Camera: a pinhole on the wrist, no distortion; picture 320 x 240 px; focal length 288.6 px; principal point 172.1 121.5 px. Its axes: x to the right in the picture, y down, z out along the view. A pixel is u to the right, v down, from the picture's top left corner.
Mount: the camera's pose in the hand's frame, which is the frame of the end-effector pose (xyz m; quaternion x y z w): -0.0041 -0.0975 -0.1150 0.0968 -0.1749 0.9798 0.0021
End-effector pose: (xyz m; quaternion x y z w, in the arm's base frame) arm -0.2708 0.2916 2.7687 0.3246 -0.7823 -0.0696 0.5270
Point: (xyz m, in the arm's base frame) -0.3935 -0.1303 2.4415
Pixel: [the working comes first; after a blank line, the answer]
In the camera's frame: 0.0752 0.1466 0.5415

212 200
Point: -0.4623 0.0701 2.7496
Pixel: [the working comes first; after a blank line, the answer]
In the camera's frame: -0.0946 -0.1226 0.3452

93 19
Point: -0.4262 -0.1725 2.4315
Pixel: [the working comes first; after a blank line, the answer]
In the camera's frame: 0.0601 0.1528 0.5933

201 196
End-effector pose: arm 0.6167 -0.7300 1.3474 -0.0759 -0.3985 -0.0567 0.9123
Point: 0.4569 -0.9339 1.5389
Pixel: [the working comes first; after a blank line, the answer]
In the camera's frame: 0.0206 0.0262 0.3542

189 143
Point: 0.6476 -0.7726 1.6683
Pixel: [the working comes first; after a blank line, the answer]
In the camera's frame: -0.2017 -0.1417 0.3154

outside the picture
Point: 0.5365 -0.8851 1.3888
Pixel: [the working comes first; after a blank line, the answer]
In the camera's frame: 0.0476 0.0091 0.1804

248 136
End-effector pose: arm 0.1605 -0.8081 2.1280 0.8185 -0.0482 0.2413 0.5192
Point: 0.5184 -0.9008 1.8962
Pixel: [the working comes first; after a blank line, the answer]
In the camera's frame: -0.1148 0.0151 0.4633

101 131
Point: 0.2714 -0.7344 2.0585
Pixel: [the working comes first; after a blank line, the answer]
In the camera's frame: -0.0593 -0.0135 0.1299

40 91
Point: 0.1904 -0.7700 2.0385
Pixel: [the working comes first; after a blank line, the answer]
In the camera's frame: 0.0264 -0.0385 0.1138

239 24
